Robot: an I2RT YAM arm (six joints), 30 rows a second.
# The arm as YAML. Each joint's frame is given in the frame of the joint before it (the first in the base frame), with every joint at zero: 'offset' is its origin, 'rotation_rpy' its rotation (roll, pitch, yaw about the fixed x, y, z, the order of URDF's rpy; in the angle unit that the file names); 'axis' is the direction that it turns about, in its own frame. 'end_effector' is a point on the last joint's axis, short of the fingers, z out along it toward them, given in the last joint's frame.
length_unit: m
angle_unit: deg
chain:
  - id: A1
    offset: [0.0, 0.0, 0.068]
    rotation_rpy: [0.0, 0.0, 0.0]
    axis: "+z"
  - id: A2
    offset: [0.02, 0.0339, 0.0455]
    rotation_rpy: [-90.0, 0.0, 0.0]
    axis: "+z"
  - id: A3
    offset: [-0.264, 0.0, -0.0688]
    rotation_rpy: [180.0, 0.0, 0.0]
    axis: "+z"
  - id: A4
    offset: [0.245, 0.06, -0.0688]
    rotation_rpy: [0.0, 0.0, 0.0]
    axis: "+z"
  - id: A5
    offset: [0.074, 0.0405, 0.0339]
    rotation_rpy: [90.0, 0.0, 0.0]
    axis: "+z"
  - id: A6
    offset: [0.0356, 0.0, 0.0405]
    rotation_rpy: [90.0, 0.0, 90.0]
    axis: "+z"
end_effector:
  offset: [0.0, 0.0, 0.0]
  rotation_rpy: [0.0, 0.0, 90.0]
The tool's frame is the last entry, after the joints.
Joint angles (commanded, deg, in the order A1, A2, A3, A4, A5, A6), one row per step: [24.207, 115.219, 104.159, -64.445, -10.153, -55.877]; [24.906, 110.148, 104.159, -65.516, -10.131, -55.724]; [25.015, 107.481, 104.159, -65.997, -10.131, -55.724]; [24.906, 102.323, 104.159, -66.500, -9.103, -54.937]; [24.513, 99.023, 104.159, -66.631, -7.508, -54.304]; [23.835, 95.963, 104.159, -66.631, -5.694, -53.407]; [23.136, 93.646, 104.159, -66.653, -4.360, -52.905]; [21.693, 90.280, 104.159, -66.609, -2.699, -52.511]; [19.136, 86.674, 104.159, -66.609, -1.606, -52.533]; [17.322, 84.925, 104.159, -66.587, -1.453, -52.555]
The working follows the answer.
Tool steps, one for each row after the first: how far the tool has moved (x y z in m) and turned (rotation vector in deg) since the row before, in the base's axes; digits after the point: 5 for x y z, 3 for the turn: [-0.01693, -0.00234, 0.03339, 1.671, -3.605, 0.548]; [-0.00900, -0.00337, 0.01695, 0.922, -1.982, 0.109]; [-0.01744, -0.00960, 0.03159, 1.326, -4.372, -1.225]; [-0.01106, -0.00888, 0.01930, 0.252, -3.272, -1.674]; [-0.01019, -0.01028, 0.01727, 0.185, -3.158, -2.357]; [-0.00803, -0.00882, 0.01258, 0.115, -2.404, -1.841]; [-0.01187, -0.01471, 0.01759, 0.253, -3.558, -2.729]; [-0.01285, -0.01987, 0.01771, 0.450, -3.682, -3.228]; [-0.00622, -0.01172, 0.00818, 0.432, -1.723, -1.899]
Tool pose at each row, in the base's axes (x y z in m, rotation vector in deg; rounded; the steps above come from the unrounded poses): [0.37296, 0.17455, 0.25865, -106.356, 123.697, 8.280]; [0.35603, 0.17222, 0.29204, -104.882, 120.051, 6.725]; [0.34703, 0.16885, 0.30899, -103.846, 118.221, 5.847]; [0.32959, 0.15924, 0.34058, -100.425, 115.743, 2.858]; [0.31853, 0.15036, 0.35988, -97.536, 114.753, -0.284]; [0.30834, 0.14008, 0.37715, -94.025, 114.361, -3.560]; [0.30031, 0.13126, 0.38973, -91.311, 114.038, -6.048]; [0.28844, 0.11655, 0.40733, -87.222, 113.435, -9.571]; [0.27559, 0.09668, 0.42503, -82.467, 112.951, -13.097]; [0.26937, 0.08496, 0.43322, -79.726, 112.927, -14.660]

